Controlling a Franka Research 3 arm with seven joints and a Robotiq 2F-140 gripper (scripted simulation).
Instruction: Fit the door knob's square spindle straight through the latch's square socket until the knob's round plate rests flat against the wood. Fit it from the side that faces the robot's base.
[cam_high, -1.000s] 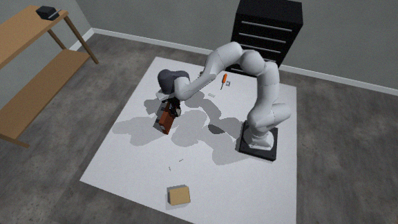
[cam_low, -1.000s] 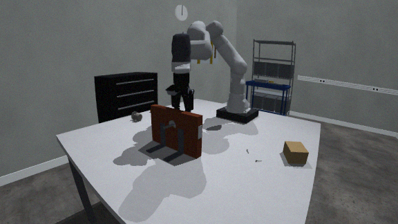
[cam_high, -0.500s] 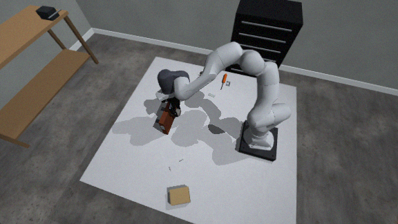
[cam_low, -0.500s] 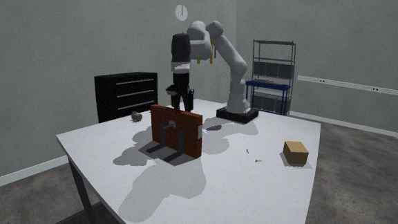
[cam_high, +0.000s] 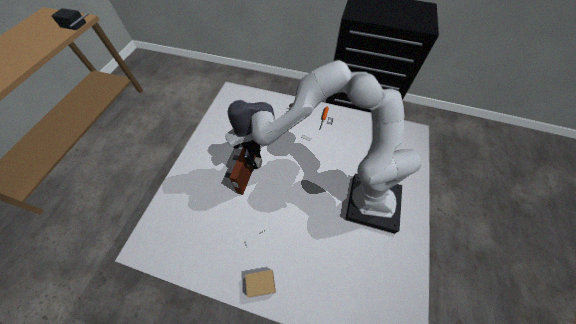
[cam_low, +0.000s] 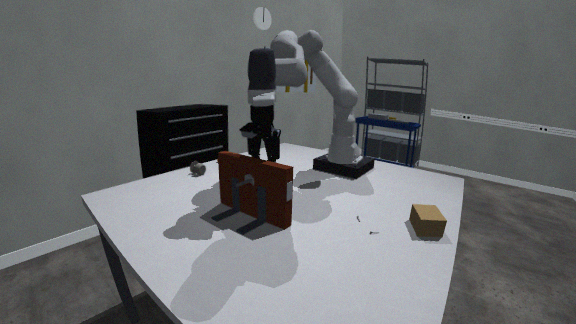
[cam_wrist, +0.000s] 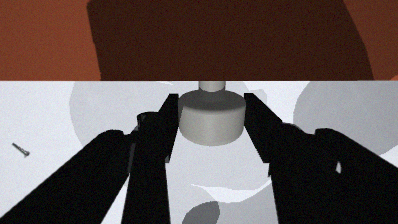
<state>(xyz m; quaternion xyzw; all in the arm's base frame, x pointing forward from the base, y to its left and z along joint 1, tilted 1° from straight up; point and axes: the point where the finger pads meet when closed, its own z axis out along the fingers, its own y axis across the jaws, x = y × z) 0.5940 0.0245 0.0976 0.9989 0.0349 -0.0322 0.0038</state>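
The grey door knob lies 3 cm ahead of my hand and 2 cm below it. From my hand the other things lie so: cardboard box (52 cm to the left, 23 cm behind, 12 cm below); then orange-handled screwdriver (51 cm to the right, 25 cm behind, 14 cm below); then red-brown wooden door block (6 cm ahead, 4 cm below).
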